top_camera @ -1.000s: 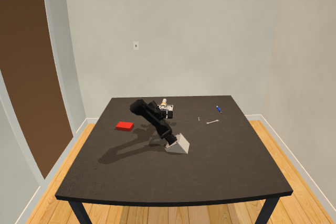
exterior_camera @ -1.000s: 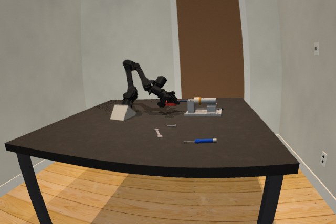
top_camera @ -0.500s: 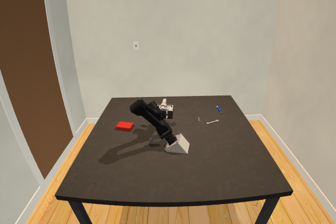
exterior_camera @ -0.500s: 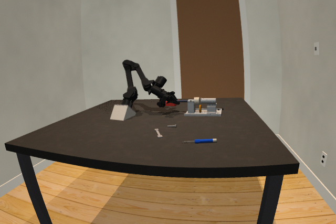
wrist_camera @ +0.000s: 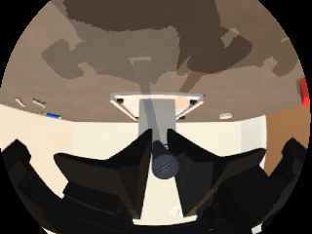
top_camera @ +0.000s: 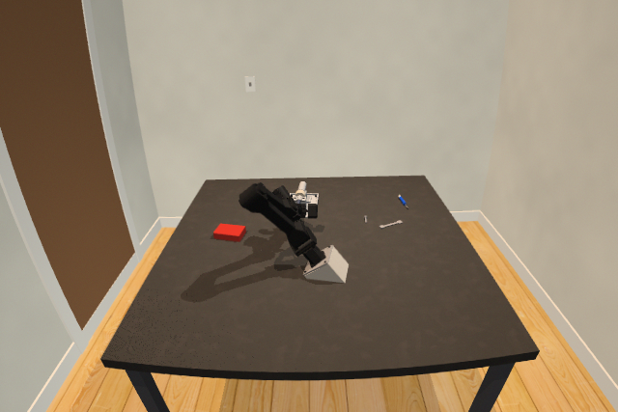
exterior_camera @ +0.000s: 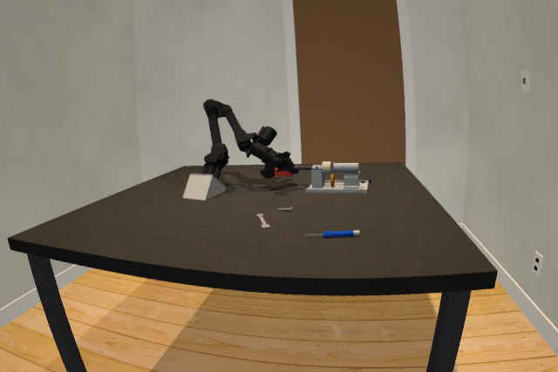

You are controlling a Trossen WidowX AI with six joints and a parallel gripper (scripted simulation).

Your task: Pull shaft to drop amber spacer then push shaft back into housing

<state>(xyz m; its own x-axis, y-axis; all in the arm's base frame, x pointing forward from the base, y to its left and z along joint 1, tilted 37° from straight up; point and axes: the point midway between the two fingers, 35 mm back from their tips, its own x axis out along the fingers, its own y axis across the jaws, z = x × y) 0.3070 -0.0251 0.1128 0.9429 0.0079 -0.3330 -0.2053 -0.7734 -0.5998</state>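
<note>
Now: hand 7 cm short of the dark shaft and 2 cm to the left of it. Round my hand: red block 3 cm behind, 30 cm to the left, 6 cm below; shaft fixture 19 cm ahead, 4 cm to the right, 3 cm below; amber spacer 16 cm ahead, 4 cm to the right, 5 cm below.
</note>
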